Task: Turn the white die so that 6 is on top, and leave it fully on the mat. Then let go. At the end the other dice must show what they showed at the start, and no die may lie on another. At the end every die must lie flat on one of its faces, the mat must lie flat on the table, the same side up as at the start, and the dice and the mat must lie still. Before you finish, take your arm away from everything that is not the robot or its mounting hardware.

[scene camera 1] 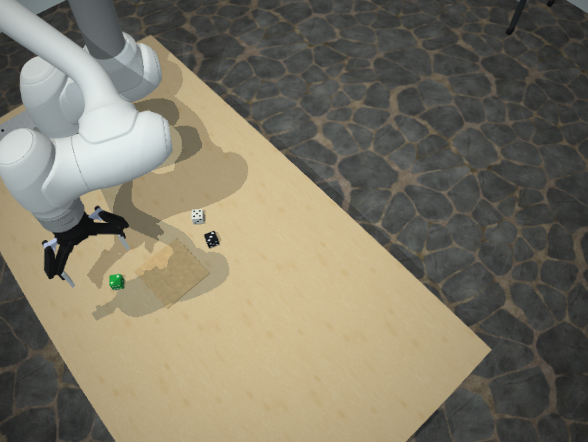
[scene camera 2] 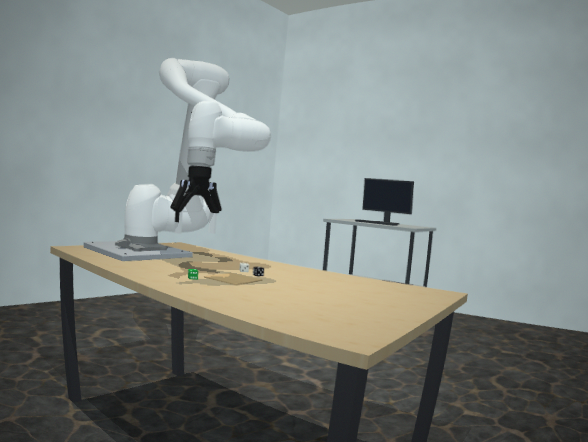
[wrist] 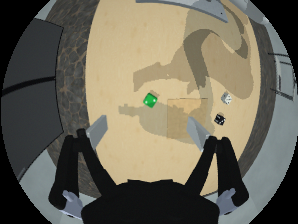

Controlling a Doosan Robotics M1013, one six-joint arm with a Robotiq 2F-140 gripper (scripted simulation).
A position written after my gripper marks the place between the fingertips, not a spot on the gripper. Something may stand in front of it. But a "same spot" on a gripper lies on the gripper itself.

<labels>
my gripper: scene camera 1 98,263; scene camera 2; wrist
same spot on my gripper: (scene camera 2: 176,205) = (wrist: 74,152)
</labels>
